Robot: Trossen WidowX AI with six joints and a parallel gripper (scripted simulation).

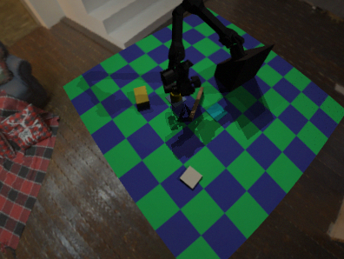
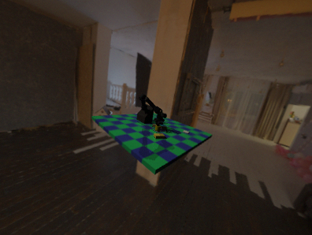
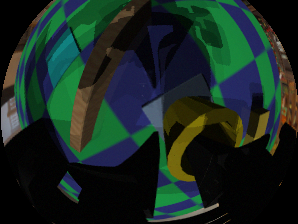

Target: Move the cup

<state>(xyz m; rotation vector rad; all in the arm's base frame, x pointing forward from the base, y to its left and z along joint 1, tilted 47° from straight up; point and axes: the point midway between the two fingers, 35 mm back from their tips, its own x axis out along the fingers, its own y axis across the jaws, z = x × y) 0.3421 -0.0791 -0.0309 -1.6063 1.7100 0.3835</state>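
The cyan pad lies 18 cm to the left of my gripper tip, 12 cm behind it and 5 cm below it. From my gripper tip the other things lie so: cup: 2 cm ahead, 1 cm to the right; then yellow block: 19 cm ahead, 12 cm to the right, 2 cm below; then brown stick: 8 cm to the left, 5 cm behind, 3 cm below.
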